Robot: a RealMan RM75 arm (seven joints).
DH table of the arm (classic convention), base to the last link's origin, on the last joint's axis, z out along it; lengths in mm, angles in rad. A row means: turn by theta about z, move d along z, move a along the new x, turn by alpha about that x. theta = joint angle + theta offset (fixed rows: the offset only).
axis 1: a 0; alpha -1.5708; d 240.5; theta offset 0
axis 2: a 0; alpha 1.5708; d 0; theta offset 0
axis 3: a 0; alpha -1.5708; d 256; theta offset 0
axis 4: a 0; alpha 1.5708; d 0; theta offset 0
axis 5: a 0; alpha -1.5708; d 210; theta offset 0
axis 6: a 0; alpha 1.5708; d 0; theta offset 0
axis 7: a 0; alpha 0; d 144; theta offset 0
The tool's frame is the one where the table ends.
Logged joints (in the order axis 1, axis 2, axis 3, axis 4, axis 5, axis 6, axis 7), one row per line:
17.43, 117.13, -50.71, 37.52, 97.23, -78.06, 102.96
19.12, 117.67, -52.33, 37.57, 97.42, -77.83, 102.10
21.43, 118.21, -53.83, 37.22, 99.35, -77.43, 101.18
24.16, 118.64, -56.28, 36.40, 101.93, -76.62, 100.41
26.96, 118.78, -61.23, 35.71, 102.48, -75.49, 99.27
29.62, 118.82, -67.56, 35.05, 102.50, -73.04, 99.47
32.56, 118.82, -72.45, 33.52, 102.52, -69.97, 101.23
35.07, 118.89, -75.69, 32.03, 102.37, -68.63, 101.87
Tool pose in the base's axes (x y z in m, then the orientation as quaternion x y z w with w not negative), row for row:
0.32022, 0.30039, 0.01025, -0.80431, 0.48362, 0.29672, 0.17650
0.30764, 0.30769, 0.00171, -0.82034, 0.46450, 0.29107, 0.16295
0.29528, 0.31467, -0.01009, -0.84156, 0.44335, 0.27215, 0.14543
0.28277, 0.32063, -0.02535, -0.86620, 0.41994, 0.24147, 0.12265
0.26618, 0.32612, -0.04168, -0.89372, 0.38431, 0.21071, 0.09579
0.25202, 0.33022, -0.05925, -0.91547, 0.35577, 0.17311, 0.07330
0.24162, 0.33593, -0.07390, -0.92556, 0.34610, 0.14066, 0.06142
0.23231, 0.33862, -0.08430, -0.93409, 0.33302, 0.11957, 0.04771
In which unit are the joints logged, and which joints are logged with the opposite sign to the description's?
The joints are logged in degrees. Opposite sign: axis 4, axis 5.
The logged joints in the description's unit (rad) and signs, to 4 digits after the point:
0.3042, 2.0443, -0.8851, -0.6548, -1.6970, -1.3624, 1.7970
0.3337, 2.0537, -0.9133, -0.6557, -1.7003, -1.3584, 1.7820
0.3740, 2.0632, -0.9395, -0.6496, -1.7340, -1.3514, 1.7659
0.4217, 2.0707, -0.9823, -0.6353, -1.7790, -1.3373, 1.7525
0.4705, 2.0731, -1.0687, -0.6233, -1.7886, -1.3175, 1.7326
0.5170, 2.0738, -1.1791, -0.6117, -1.7890, -1.2748, 1.7361
0.5683, 2.0738, -1.2645, -0.5850, -1.7893, -1.2212, 1.7668
0.6121, 2.0750, -1.3210, -0.5590, -1.7867, -1.1978, 1.7780

